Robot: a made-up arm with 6 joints.
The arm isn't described. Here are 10 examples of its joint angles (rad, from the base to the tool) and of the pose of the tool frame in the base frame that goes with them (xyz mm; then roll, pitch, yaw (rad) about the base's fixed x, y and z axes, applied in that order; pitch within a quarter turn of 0, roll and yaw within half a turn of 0).
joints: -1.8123 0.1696 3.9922 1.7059 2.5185 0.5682
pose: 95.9 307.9 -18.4 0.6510 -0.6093 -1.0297
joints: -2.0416 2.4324 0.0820 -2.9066 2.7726 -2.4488
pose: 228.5 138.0 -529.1 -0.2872 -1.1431 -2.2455
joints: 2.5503 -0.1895 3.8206 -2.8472 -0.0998 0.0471
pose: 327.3 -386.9 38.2 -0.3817 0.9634 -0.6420
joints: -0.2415 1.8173 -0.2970 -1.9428 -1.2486 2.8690
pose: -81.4 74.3 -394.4 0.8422 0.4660 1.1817
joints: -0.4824 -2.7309 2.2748 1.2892 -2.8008 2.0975
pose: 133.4 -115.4 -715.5 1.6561 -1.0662 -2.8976
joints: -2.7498 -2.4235 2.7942 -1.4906 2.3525 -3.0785
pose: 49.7 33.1 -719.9 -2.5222 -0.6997 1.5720
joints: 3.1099 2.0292 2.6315 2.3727 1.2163 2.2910
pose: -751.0 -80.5 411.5 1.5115 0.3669 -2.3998
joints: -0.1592 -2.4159 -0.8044 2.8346 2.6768 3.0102
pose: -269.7 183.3 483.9 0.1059 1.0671 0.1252
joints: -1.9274 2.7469 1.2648 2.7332 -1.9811 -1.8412
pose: 40.1 -273.7 -776.2 -1.2605 -0.4914 -2.3532
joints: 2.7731 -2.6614 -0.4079 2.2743 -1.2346 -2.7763
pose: 549.7 -312.8 233.3 -3.0003 0.1297 0.4440
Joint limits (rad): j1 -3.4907..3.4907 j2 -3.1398..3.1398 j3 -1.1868..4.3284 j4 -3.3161..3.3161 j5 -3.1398..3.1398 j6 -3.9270..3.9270
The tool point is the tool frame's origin. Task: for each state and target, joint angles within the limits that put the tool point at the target. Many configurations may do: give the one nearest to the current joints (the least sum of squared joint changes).
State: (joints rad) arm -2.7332 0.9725 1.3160 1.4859 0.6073 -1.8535
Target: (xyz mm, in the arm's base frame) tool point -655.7 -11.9 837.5
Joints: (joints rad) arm -3.0880 0.8812 1.5384 1.4099 0.6073 -1.8535
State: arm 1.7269 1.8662 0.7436 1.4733 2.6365 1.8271
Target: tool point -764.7 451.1 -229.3
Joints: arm 2.6025 1.8440 1.1527 1.6084 2.6365 1.8271
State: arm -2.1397 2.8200 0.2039 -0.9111 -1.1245 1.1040
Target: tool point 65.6 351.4 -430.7
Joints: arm -2.0107 2.5250 0.0569 -0.8987 -1.1245 1.1040
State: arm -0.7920 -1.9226 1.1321 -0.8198 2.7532 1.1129
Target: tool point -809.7 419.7 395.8
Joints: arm -0.5896 -1.5164 1.3928 -0.7968 2.7532 1.1129
